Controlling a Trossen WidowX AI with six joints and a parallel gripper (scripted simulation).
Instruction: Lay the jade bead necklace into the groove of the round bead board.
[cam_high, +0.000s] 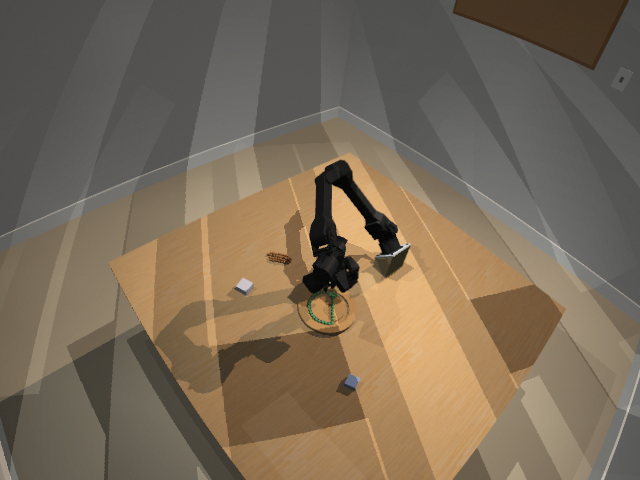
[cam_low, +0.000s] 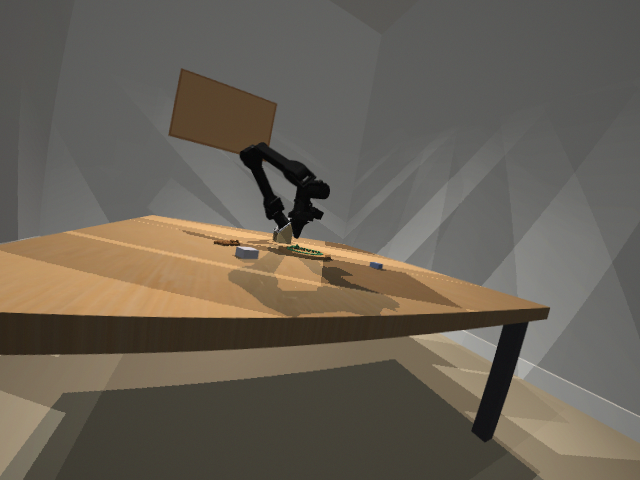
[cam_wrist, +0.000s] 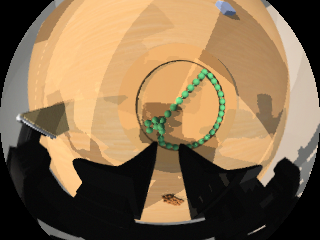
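Now: gripper tip 40 mm to the right of the round wooden bead board, 40 mm above it and 20 mm short of it. Round my gripper tip: blue block (300 mm to the left, 120 mm ahead, 40 mm below); then pale grey block (230 mm ahead, 180 mm to the right, 40 mm below).
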